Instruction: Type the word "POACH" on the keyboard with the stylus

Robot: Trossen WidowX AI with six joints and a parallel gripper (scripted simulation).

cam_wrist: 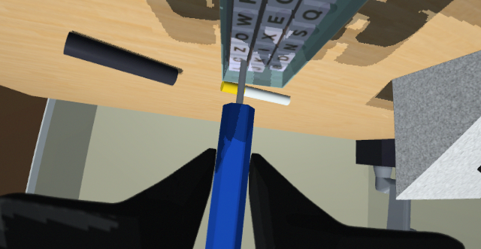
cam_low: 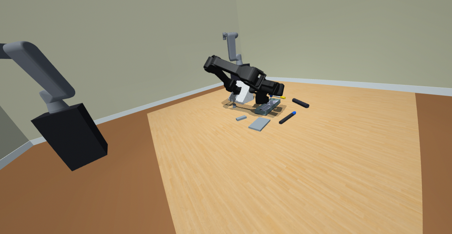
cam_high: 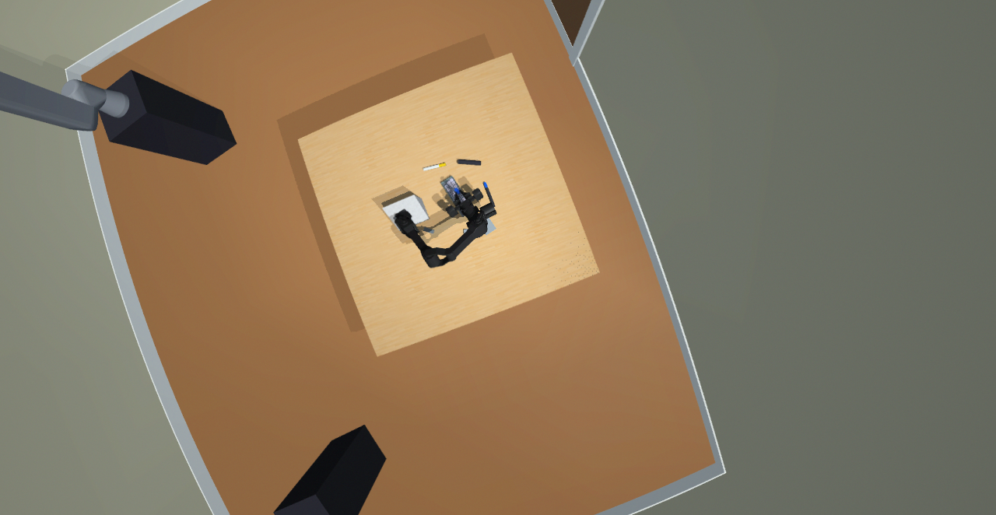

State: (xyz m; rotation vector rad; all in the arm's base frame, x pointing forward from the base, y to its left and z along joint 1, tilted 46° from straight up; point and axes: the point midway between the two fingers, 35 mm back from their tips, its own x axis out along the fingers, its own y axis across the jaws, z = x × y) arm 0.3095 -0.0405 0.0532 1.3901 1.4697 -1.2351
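Right now the yellow-capped white marker is 40 mm behind my gripper tip, 190 mm to the left of it and 100 mm below it. Also, from my gripper tip: grey stylus tip 50 mm below; then blue stylus 10 mm below; then blue-tipped black pen 140 mm ahead, 50 mm to the right, 100 mm below.
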